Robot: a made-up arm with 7 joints.
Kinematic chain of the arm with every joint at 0, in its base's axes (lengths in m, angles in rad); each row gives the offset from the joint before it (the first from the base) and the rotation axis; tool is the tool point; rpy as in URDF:
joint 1: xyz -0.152 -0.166 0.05 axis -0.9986 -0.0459 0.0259
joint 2: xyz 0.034 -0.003 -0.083 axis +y
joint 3: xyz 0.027 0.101 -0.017 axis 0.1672 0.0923 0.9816
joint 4: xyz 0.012 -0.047 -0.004 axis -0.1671 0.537 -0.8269
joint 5: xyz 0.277 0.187 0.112 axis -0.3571 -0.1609 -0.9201
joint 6: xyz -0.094 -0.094 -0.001 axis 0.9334 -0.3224 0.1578
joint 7: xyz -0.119 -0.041 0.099 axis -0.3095 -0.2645 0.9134
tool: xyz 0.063 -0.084 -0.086 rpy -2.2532 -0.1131 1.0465
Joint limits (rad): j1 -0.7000..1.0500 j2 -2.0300..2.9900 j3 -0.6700..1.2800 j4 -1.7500..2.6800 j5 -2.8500..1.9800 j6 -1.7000..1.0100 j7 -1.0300..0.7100
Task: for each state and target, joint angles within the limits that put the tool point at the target. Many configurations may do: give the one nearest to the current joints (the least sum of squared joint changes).
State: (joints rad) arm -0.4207 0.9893 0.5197 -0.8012 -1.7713 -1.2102 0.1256
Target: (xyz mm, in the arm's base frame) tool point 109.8 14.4 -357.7
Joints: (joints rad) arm -0.0165 1.5530 0.1558 -0.4035 -1.1820 -1.2062 -0.0452
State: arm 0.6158 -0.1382 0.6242 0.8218 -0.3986 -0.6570 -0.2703
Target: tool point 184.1 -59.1 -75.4
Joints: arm 0.7162 0.1029 1.0340 0.7351 -0.2880 -0.7166 -0.1705
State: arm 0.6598 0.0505 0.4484 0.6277 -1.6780 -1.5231 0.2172
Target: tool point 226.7 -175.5 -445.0
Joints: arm 0.5903 0.6365 0.7763 0.6885 -1.8386 -1.4543 0.3016
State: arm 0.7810 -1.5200 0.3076 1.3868 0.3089 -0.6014 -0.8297
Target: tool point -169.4 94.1 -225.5
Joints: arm 1.0500 -1.6497 0.7280 1.0812 0.8016 -0.8026 -0.9779
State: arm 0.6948 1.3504 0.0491 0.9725 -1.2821 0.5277 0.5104
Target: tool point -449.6 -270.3 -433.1
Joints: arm 0.4053 1.7532 0.5247 0.8261 -1.7736 0.4488 0.4734
